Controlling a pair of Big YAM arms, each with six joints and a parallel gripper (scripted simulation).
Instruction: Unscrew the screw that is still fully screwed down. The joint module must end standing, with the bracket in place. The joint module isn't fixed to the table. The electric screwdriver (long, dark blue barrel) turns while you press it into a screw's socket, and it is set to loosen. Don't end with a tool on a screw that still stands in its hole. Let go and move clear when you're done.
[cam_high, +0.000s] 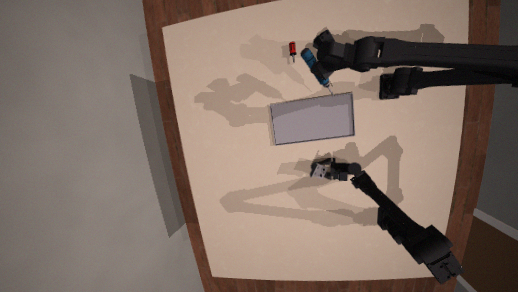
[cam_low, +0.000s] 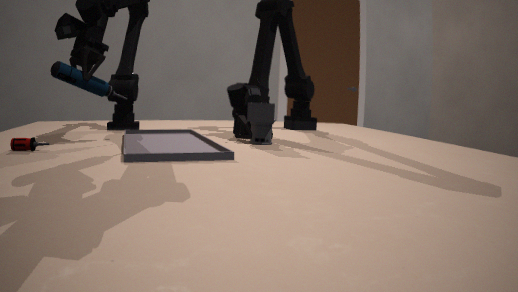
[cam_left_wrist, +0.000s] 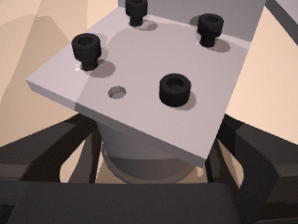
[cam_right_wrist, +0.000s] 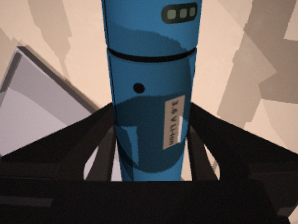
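The grey joint module lies 10 mm above my left hand. From my left hand the other things lie so: grey bracket (50 mm above); screwdriver bit (70 mm behind, 380 mm to the right, 100 mm above); shallow grey tray (10 mm ahead, 260 mm to the right, 20 mm below).
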